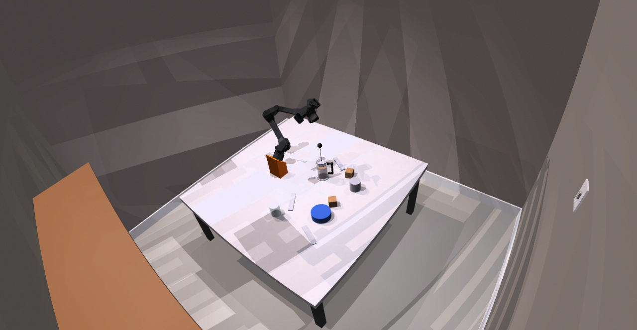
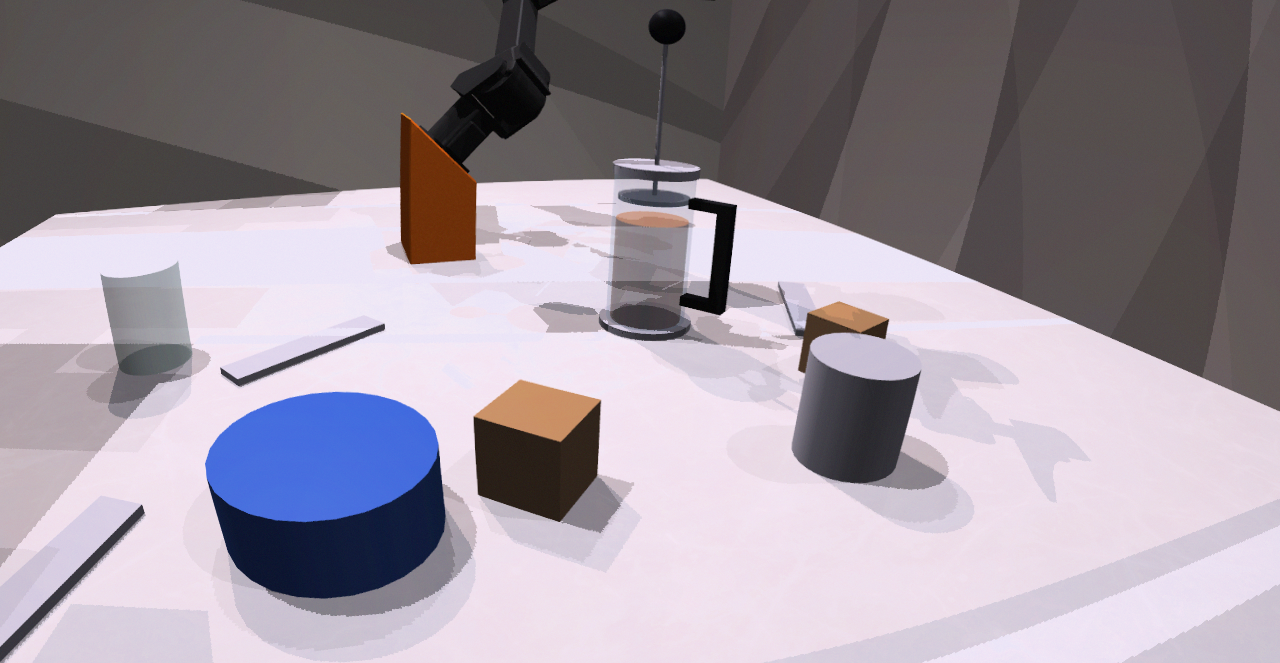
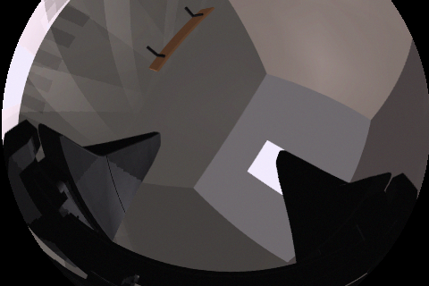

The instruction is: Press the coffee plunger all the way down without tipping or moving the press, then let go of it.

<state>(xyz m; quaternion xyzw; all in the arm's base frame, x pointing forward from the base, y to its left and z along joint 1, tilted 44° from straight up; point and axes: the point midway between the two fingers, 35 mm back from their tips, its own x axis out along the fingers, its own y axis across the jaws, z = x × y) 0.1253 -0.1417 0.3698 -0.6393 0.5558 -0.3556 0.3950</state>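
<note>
Right now my gripper tip is 13 cm short of the glass coffee press, 3 cm to the left of it and 36 cm above it. Round my gripper tip: grey cylinder: 36 cm ahead, 5 cm to the right, 45 cm below; blue disc: 28 cm ahead, 35 cm to the right, 47 cm below.
</note>
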